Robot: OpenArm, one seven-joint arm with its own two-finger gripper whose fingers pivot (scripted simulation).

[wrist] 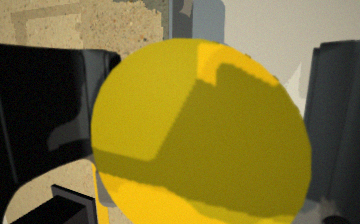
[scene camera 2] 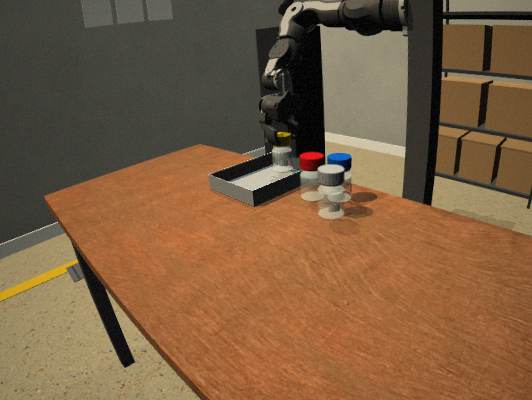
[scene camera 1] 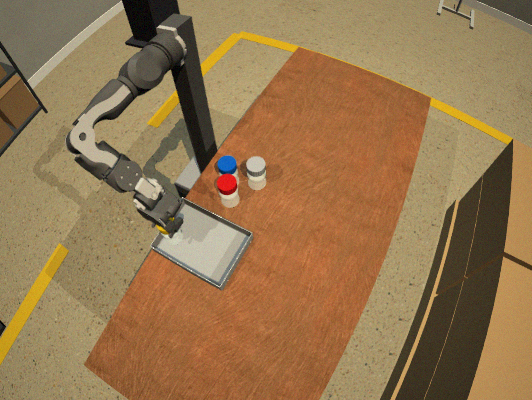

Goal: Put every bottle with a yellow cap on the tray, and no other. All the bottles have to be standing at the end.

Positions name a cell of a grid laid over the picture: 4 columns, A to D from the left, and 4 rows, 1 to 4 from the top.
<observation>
grey tray: wrist D1; scene camera 2 B2; scene camera 1 B3
</observation>
